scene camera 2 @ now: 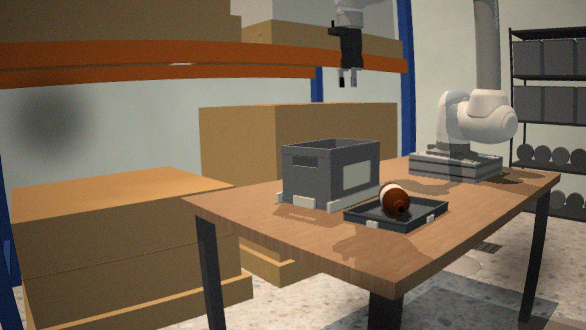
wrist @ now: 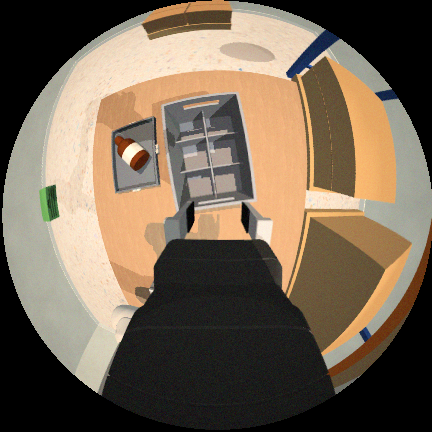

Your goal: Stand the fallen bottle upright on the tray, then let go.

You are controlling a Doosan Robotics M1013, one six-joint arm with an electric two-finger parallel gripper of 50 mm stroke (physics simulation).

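Labels:
Brown bottle, visible in both scene camera 2 and the wrist view: (scene camera 2: 390, 185) and (wrist: 131, 152), same spot. My gripper, visible in both scene camera 2 and the wrist view: (scene camera 2: 340, 68) and (wrist: 258, 227), same spot.

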